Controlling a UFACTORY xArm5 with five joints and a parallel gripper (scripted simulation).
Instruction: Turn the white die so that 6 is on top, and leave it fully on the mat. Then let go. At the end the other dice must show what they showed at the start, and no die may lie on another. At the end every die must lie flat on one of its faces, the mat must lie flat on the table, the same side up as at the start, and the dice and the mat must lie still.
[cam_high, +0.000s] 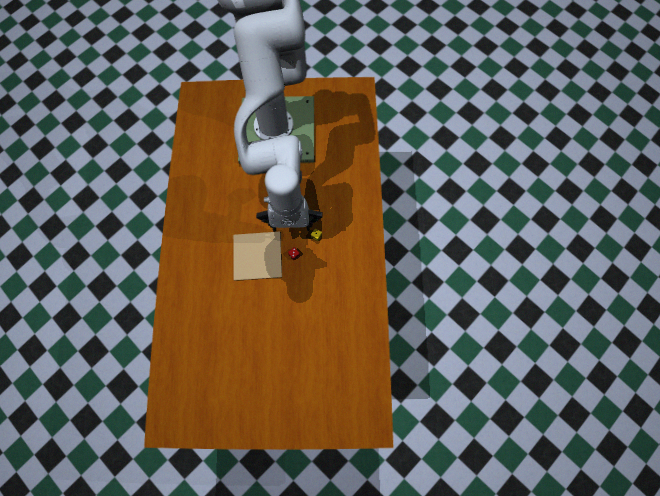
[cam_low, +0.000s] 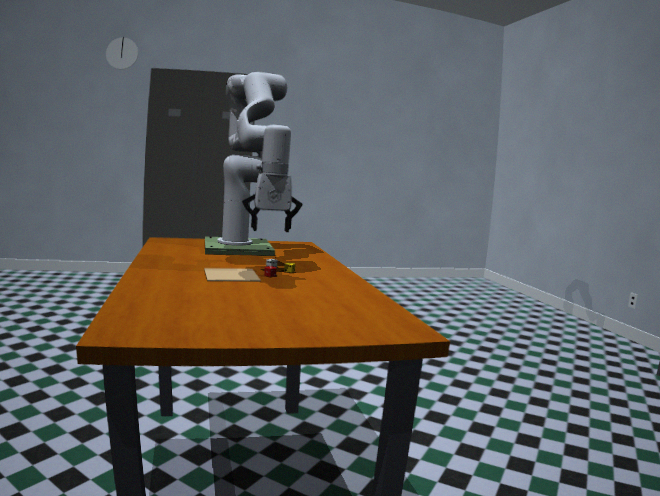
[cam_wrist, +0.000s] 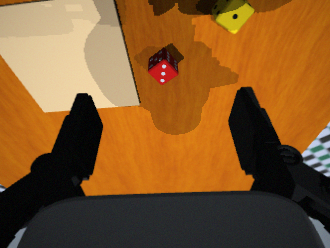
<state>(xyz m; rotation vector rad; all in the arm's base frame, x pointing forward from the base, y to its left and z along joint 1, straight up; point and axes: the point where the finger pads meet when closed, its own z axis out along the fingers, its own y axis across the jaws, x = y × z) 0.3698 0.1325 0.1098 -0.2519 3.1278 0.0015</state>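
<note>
Now: hand 4 cm short of the red die, 1 cm to the right of it and 12 cm above it. From my hand the other things lie so: yellow die: 2 cm behind, 6 cm to the left, 12 cm below; then tan mat: 6 cm ahead, 10 cm to the right, 13 cm below; then white die: 7 cm behind, 1 cm to the left, 12 cm below.
</note>
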